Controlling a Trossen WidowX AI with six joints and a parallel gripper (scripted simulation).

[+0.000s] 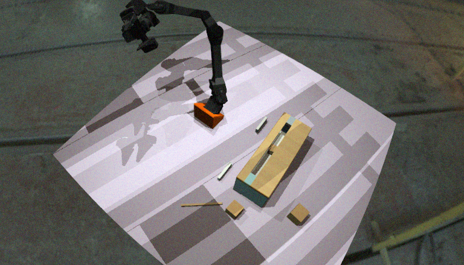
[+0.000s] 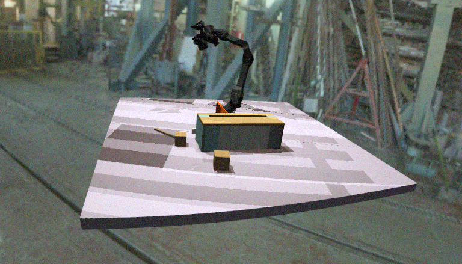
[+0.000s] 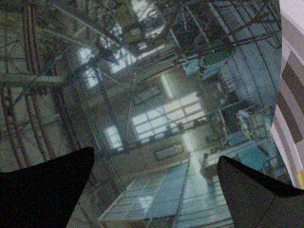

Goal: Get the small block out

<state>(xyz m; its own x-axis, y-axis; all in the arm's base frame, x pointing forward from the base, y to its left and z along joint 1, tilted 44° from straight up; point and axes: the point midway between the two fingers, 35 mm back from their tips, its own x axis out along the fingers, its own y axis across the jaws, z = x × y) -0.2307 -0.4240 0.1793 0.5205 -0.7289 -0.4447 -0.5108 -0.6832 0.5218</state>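
Now: the tan block 540 mm ahead of my gripper tip, 400 mm below it and 190 mm to the left of it. From my gripper tip the other things lie so: long box 530 mm ahead, 420 mm below, 180 mm to the left; thin stick 480 mm below, 450 mm ahead, 150 mm to the right.
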